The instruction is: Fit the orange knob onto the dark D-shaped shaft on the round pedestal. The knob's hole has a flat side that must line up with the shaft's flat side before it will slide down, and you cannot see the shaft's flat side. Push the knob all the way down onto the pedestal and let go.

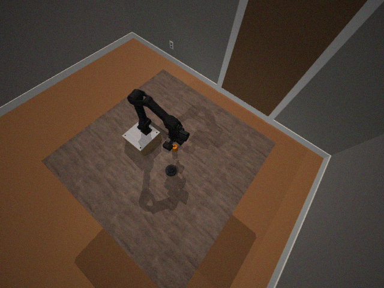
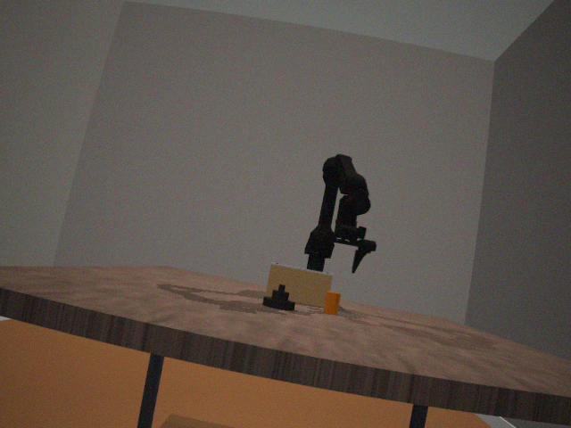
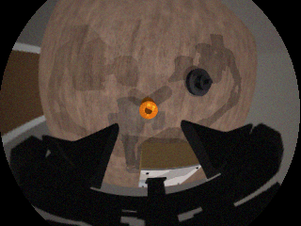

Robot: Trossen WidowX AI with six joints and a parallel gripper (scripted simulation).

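Right now the orange knob is 9 cm below my gripper tip. Round my gripper tip: pedestal (10 cm ahead, 15 cm to the right, 9 cm below).
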